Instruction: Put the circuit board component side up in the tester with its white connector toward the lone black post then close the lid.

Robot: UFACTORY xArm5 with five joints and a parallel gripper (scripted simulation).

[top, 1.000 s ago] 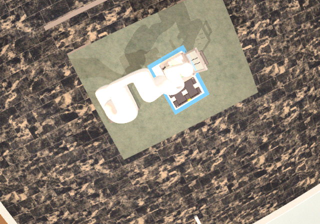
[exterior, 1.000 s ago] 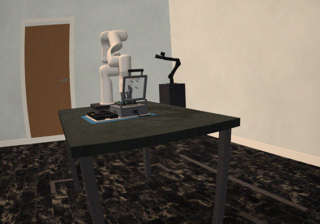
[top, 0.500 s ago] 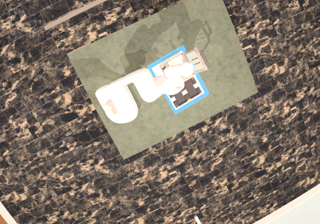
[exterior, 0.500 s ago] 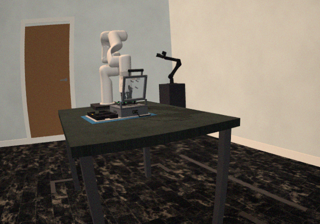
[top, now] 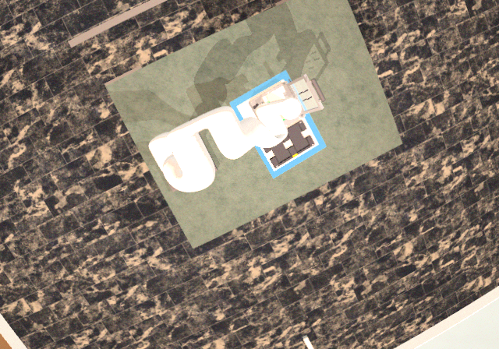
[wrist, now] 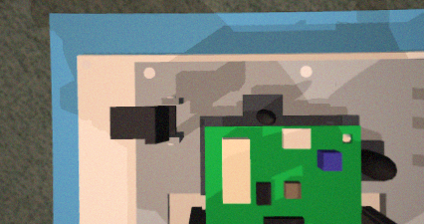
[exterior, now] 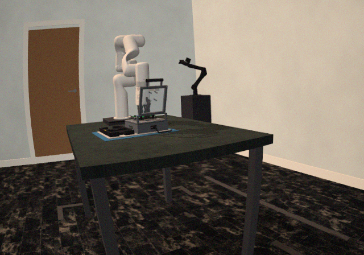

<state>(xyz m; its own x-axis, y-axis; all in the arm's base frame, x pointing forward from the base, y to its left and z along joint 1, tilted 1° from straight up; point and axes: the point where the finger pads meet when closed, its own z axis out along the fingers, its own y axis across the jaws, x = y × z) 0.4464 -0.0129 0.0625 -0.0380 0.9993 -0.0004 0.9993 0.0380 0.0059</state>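
My hand is right at the green circuit board. Also, from my hand: clear lid: 130 mm ahead, 100 mm above; dark nest: 10 mm ahead, 10 mm to the left, 10 mm below; black block: 60 mm behind, 60 mm to the left.
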